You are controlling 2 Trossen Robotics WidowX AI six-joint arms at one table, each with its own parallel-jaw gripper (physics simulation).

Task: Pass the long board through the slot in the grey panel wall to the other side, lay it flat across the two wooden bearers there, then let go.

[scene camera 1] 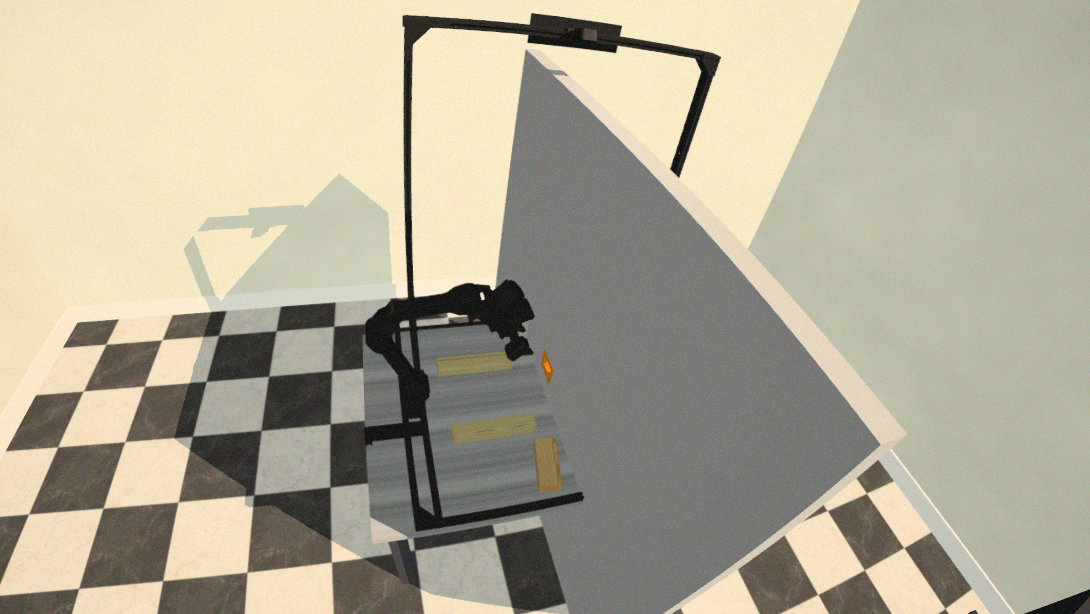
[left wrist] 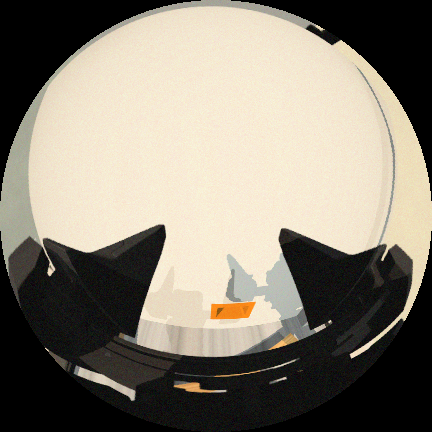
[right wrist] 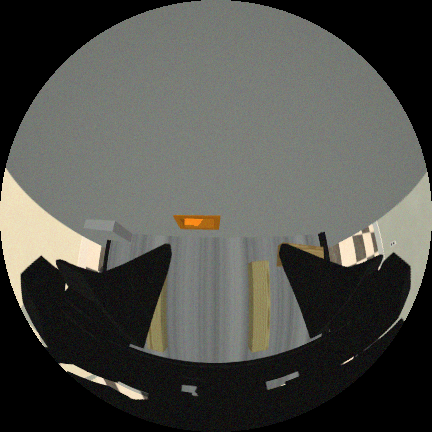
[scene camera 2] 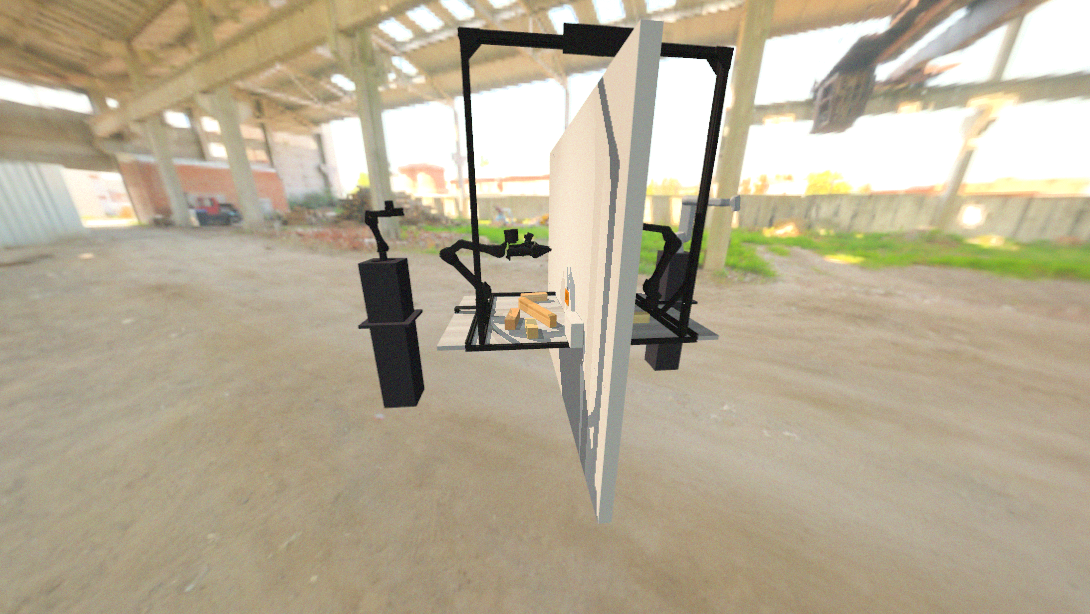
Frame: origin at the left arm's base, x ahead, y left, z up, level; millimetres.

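Seen in the pictures: left gripper, fingertip midpoint: (left wrist: 224,232) (scene camera 2: 550,248); right gripper, fingertip midpoint: (scene camera 1: 528,342) (right wrist: 227,250); right arm's base, link origin: (scene camera 1: 413,409) (scene camera 2: 651,307).
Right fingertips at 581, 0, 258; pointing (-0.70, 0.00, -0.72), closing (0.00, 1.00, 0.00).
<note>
Pixels of each thing's top centre, then the offset from my right fingertips to it, as dx, dy, dz. "pt": a spot on its surface instead.
- long board, top centre: (left wrist: 232,376) (scene camera 2: 535,305) -308, -39, -218
- orange-edged slot, surface spot: (right wrist: 213,223) pt -97, -10, -177
- wooden block, top centre: (scene camera 1: 548,461) (right wrist: 305,254) -25, +253, -239
- smaller block, top centre: (scene camera 2: 531,322) -345, -258, -227
- wooden piece, top centre: (scene camera 2: 534,293) -296, +248, -233
The long board (scene camera 2: 538,311) lies aslant on the table among wooden blocks, left of the panel wall (scene camera 1: 671,343) (scene camera 2: 579,175) (left wrist: 215,125) (right wrist: 215,110) in scene camera 2. The orange-edged slot (scene camera 1: 545,357) (scene camera 2: 566,295) (left wrist: 232,305) (right wrist: 213,223) is low in the wall. On the wall's grey side two wooden bearers, one (scene camera 1: 474,364) (right wrist: 159,330) and another (scene camera 1: 493,428) (right wrist: 259,306), lie roughly parallel. My left gripper (scene camera 2: 549,249) (left wrist: 224,232) is open and empty, above the board and facing the wall. My right gripper (scene camera 1: 532,333) (right wrist: 227,250) is open and empty near the slot, above the bearers' level.
A wooden block (scene camera 1: 547,463) (right wrist: 307,251) lies beside the wall on the bearers' side. Near the long board stand a block (scene camera 2: 512,318), a smaller block (scene camera 2: 532,330) and a wooden piece (scene camera 2: 533,295) farther back. A black frame (scene camera 1: 408,152) (scene camera 2: 469,152) rises around the table.
</note>
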